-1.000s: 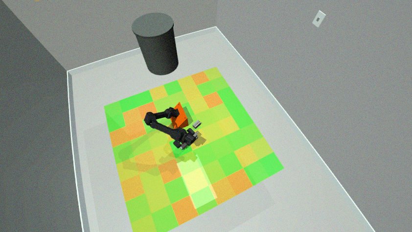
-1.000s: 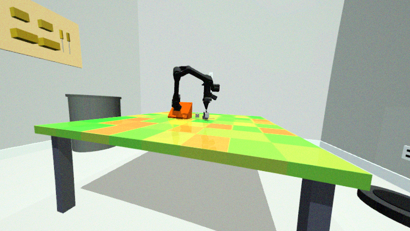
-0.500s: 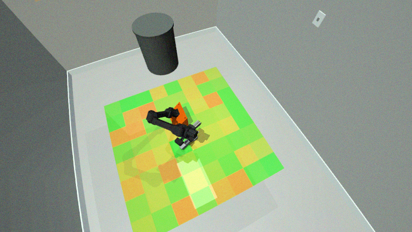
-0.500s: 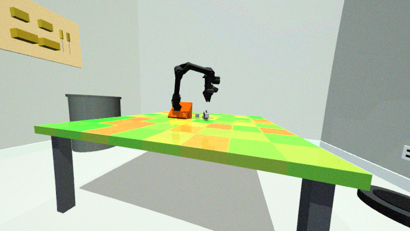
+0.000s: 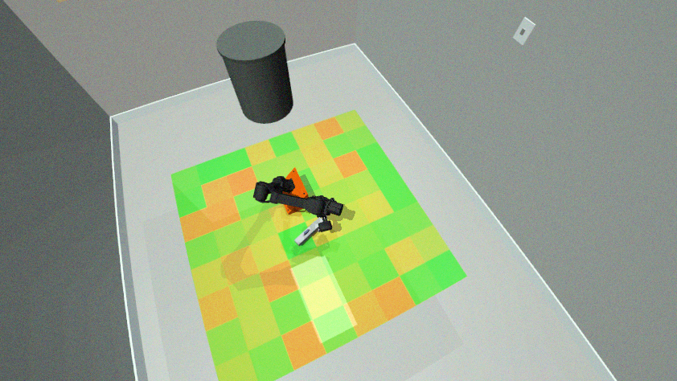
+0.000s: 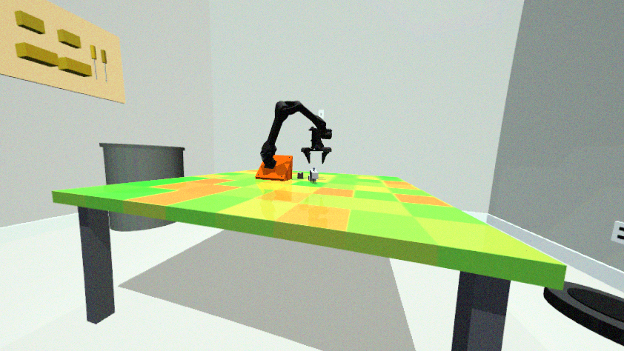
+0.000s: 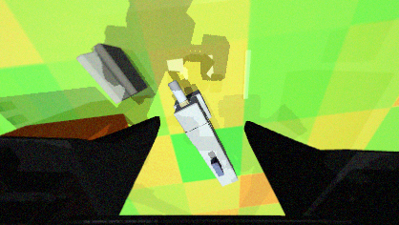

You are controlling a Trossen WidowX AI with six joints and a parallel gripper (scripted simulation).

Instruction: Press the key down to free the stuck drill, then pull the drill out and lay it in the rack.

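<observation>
My gripper tip is now 6 cm above the drill, 2 cm to the left of it and 1 cm past it. From my gripper tip the other things lie so: light grey elongated block 8 cm to the right, 6 cm below, 1 cm ahead.
</observation>
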